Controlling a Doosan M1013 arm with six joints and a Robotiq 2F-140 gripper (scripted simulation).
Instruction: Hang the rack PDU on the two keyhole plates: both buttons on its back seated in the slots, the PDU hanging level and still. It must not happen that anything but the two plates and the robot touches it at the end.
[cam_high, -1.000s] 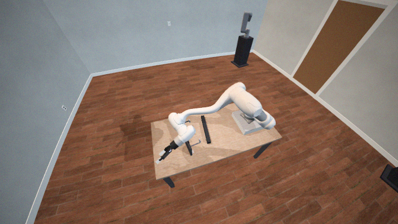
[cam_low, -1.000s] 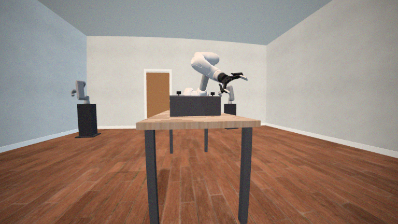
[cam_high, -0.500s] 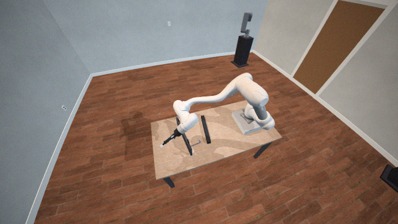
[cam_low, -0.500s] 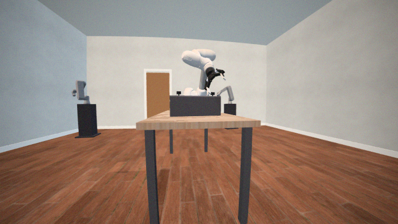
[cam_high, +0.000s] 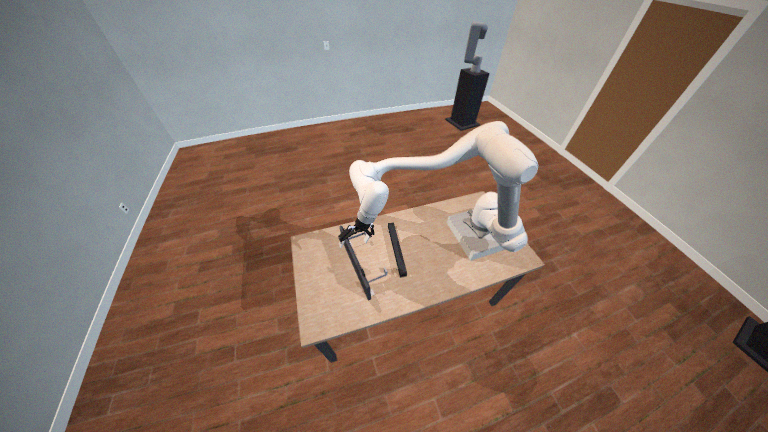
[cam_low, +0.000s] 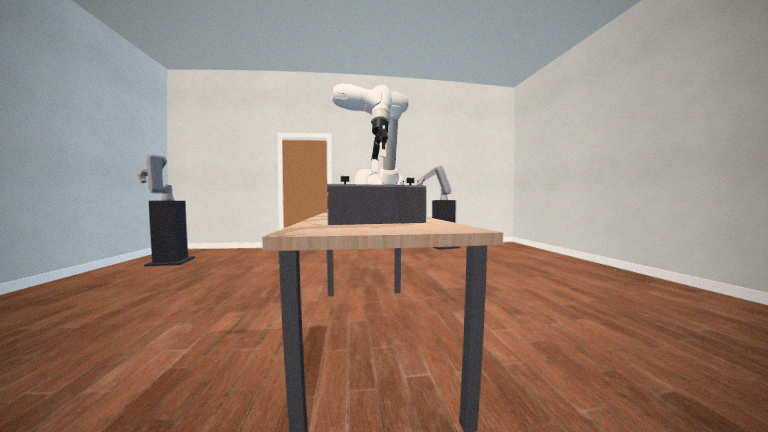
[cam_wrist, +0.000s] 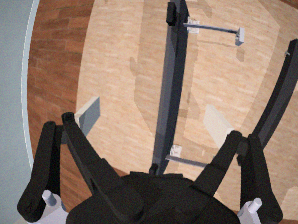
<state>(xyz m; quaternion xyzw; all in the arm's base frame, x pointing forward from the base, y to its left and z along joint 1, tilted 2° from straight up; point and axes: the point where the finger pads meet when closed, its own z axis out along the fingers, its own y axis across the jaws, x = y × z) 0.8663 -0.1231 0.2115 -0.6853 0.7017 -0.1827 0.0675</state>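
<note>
My hand is 27 cm past the rack PDU, 25 cm above it and 1 cm to the left of it. From my hand the other things lie so: mounting panel 19 cm below, 1 cm ahead.
</note>
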